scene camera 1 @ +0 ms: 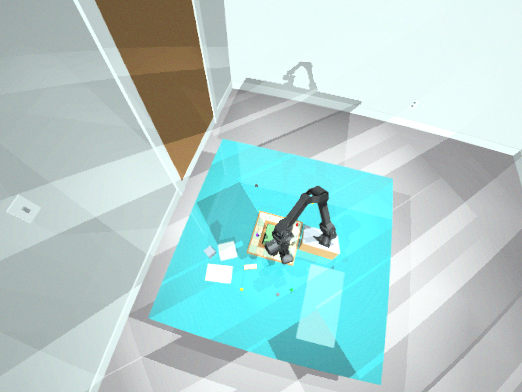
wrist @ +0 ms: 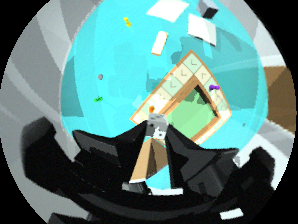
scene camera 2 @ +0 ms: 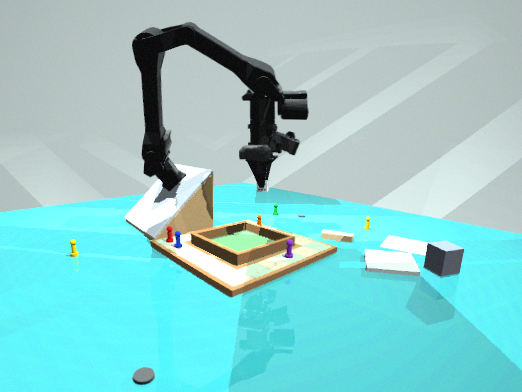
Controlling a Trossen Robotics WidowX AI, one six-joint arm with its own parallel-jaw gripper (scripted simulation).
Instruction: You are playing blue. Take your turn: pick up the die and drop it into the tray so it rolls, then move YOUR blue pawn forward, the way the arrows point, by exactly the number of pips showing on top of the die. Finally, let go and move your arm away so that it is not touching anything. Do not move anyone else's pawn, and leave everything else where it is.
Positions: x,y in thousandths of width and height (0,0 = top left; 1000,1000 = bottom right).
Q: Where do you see a green tray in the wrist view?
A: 636,525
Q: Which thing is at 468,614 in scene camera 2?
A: A green tray.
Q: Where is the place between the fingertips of the gripper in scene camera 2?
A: At 503,476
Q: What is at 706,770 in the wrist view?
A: The gripper.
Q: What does the gripper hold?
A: A white die.
